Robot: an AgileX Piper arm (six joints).
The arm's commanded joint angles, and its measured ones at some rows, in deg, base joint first. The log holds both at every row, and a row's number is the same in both.
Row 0, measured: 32.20, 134.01, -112.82, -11.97, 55.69, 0.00
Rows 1 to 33, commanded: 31.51, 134.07, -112.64, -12.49, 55.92, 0.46; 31.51, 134.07, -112.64, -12.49, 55.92, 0.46; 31.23, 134.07, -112.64, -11.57, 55.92, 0.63; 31.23, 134.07, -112.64, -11.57, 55.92, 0.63; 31.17, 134.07, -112.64, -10.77, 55.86, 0.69; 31.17, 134.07, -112.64, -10.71, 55.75, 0.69; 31.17, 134.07, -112.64, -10.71, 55.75, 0.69; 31.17, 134.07, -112.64, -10.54, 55.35, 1.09; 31.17, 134.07, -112.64, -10.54, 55.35, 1.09; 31.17, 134.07, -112.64, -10.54, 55.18, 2.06; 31.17, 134.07, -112.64, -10.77, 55.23, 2.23; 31.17, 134.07, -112.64, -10.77, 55.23, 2.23; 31.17, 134.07, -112.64, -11.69, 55.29, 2.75; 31.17, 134.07, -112.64, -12.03, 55.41, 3.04; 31.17, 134.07, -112.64, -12.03, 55.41, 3.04; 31.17, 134.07, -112.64, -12.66, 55.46, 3.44; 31.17, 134.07, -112.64, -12.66, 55.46, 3.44; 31.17, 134.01, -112.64, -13.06, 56.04, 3.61; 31.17, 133.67, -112.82, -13.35, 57.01, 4.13; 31.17, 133.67, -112.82, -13.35, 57.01, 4.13; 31.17, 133.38, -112.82, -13.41, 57.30, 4.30; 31.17, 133.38, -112.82, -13.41, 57.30, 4.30; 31.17, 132.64, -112.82, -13.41, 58.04, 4.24; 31.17, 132.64, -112.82, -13.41, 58.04, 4.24; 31.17, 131.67, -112.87, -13.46, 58.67, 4.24; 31.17, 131.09, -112.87, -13.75, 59.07, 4.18; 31.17, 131.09, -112.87, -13.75, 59.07, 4.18; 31.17, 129.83, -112.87, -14.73, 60.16, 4.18; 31.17, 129.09, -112.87, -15.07, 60.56, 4.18; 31.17, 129.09, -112.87, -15.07, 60.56, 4.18; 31.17, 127.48, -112.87, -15.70, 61.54, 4.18; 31.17, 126.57, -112.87, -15.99, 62.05, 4.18; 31.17, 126.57, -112.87, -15.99, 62.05, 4.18
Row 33, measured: 31.34, 128.29, -112.82, -14.95, 60.79, 4.13
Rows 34 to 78, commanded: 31.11, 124.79, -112.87, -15.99, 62.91, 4.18; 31.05, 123.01, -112.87, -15.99, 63.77, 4.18; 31.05, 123.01, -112.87, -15.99, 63.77, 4.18; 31.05, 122.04, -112.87, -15.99, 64.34, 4.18; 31.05, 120.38, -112.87, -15.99, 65.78, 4.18; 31.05, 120.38, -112.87, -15.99, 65.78, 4.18; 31.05, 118.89, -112.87, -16.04, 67.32, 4.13; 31.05, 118.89, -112.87, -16.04, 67.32, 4.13; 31.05, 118.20, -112.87, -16.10, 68.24, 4.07; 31.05, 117.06, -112.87, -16.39, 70.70, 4.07; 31.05, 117.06, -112.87, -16.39, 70.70, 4.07; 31.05, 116.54, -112.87, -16.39, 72.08, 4.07; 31.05, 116.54, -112.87, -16.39, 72.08, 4.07; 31.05, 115.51, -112.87, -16.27, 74.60, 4.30; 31.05, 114.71, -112.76, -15.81, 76.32, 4.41; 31.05, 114.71, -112.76, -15.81, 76.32, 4.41; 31.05, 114.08, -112.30, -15.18, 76.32, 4.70; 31.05, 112.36, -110.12, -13.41, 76.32, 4.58; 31.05, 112.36, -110.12, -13.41, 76.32, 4.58; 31.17, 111.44, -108.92, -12.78, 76.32, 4.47; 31.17, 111.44, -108.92, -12.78, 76.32, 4.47; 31.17, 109.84, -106.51, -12.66, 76.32, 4.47; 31.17, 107.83, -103.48, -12.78, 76.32, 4.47; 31.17, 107.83, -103.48, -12.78, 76.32, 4.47; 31.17, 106.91, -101.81, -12.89, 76.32, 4.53; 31.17, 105.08, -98.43, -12.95, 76.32, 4.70; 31.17, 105.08, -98.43, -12.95, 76.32, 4.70; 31.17, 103.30, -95.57, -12.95, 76.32, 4.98; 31.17, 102.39, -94.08, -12.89, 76.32, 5.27; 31.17, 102.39, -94.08, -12.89, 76.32, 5.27; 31.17, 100.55, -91.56, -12.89, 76.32, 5.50; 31.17, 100.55, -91.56, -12.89, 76.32, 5.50; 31.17, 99.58, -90.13, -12.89, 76.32, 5.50; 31.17, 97.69, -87.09, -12.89, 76.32, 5.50; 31.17, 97.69, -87.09, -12.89, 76.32, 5.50; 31.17, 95.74, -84.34, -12.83, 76.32, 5.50; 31.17, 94.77, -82.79, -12.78, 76.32, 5.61; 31.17, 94.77, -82.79, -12.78, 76.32, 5.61; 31.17, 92.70, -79.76, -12.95, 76.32, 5.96; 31.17, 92.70, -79.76, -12.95, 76.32, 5.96; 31.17, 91.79, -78.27, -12.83, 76.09, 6.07; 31.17, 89.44, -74.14, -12.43, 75.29, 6.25; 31.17, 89.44, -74.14, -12.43, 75.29, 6.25; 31.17, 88.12, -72.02, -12.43, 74.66, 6.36; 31.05, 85.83, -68.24, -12.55, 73.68, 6.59
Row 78, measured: 31.34, 88.69, -72.65, -12.83, 69.79, 5.79
